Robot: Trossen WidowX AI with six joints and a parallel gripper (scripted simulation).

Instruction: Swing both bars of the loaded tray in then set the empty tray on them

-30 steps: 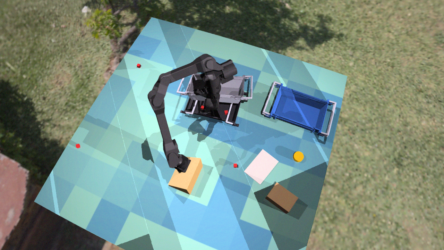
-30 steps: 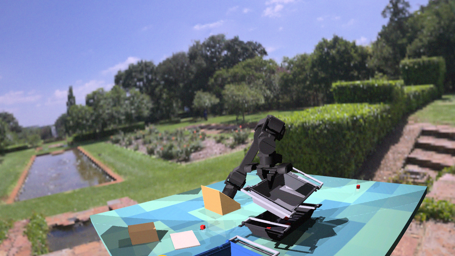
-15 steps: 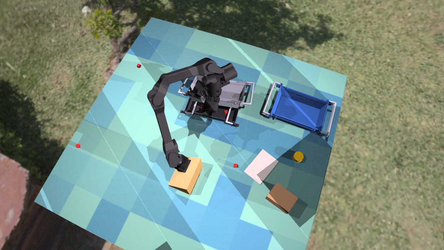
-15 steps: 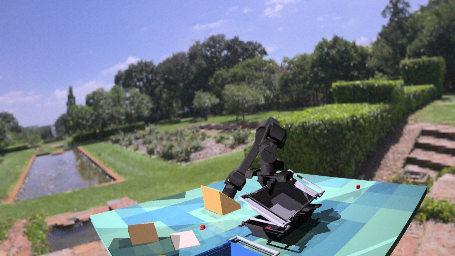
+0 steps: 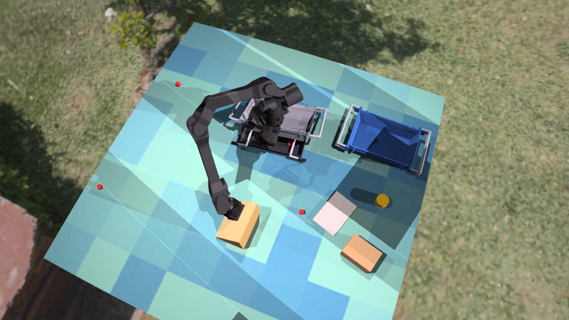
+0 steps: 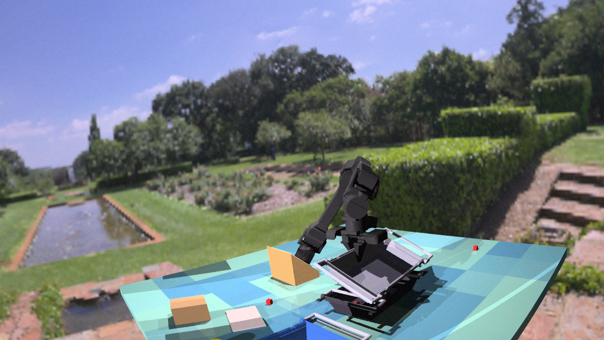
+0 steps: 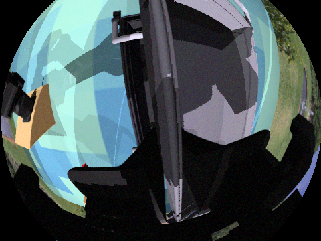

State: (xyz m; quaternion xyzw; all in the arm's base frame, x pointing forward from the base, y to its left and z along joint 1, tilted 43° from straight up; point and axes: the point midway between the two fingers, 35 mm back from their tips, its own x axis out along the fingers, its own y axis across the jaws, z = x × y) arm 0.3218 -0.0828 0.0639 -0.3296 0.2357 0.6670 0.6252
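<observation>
Right now my gripper tip is 8 cm short of the grey tray and 1 cm to the right of it. The rest, counted from my gripper tip: yellow disc 6 cm behind, 47 cm to the right, 13 cm below; then white flat plate 17 cm behind, 32 cm to the right, 13 cm below; then brown box 29 cm behind, 45 cm to the right, 11 cm below.
</observation>
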